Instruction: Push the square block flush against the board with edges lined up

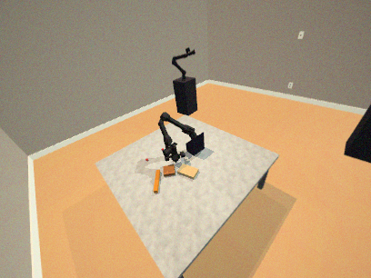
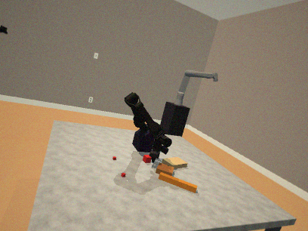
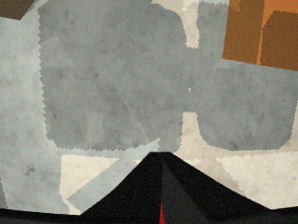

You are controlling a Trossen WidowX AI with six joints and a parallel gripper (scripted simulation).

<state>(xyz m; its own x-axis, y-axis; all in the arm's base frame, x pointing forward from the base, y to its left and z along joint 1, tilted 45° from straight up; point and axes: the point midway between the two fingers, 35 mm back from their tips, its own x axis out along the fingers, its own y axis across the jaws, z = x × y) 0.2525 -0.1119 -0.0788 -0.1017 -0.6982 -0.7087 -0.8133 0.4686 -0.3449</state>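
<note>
The brown square block is 12 cm ahead of my gripper tip, 3 cm to the left of it and 1 cm above it. The rest, counted from my gripper tip: orange board: 26 cm ahead, 3 cm to the left, 1 cm above; tan flat block: 2 cm ahead, 17 cm to the left, 1 cm above; red cube: 3 cm behind, 3 cm to the right, 1 cm above.
</note>
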